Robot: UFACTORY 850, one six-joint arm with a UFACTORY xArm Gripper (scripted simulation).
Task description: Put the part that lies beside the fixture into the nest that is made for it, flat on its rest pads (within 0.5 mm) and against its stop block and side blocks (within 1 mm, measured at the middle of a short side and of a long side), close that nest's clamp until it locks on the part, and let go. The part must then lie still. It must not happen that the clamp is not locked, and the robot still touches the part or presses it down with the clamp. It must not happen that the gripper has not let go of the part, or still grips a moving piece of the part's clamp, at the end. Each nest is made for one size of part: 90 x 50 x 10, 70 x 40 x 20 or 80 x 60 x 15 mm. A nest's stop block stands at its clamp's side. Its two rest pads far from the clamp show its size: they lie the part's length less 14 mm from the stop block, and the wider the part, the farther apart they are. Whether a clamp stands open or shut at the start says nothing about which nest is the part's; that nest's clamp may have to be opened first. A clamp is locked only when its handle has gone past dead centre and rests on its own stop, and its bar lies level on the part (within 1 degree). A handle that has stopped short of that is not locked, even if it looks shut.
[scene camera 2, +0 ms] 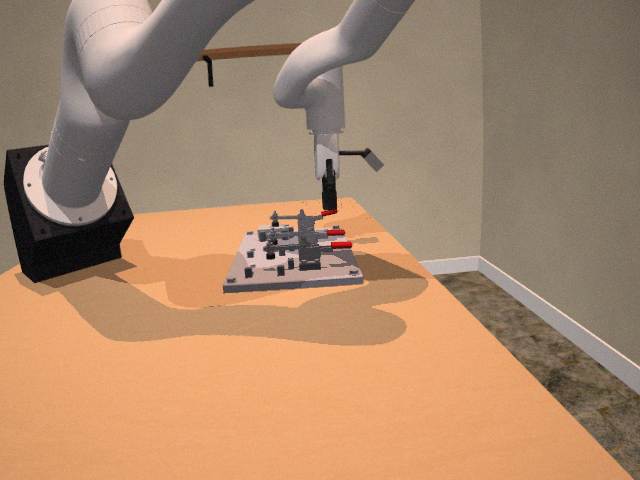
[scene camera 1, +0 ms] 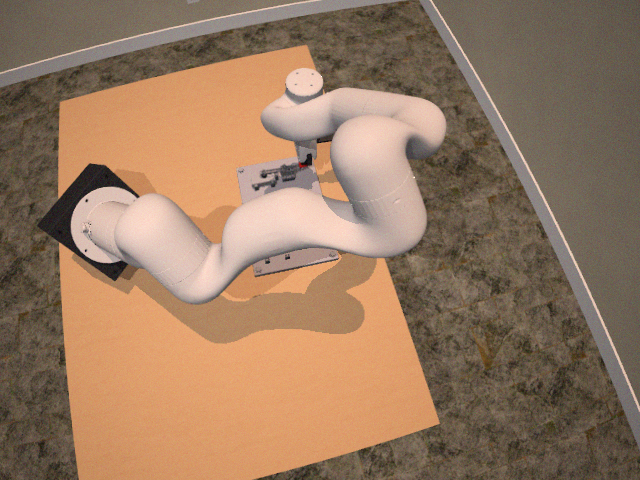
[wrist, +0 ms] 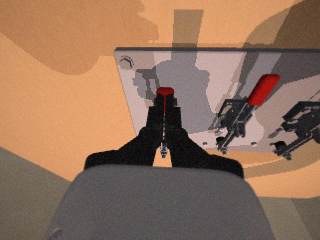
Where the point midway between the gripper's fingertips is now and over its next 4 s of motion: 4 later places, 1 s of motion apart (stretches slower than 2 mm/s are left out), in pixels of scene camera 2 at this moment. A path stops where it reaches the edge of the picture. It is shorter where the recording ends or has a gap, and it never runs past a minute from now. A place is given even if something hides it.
My gripper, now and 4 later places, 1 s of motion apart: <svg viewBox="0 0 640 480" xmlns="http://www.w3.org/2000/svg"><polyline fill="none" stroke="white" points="329,209 330,211 330,213 329,190 328,178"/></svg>
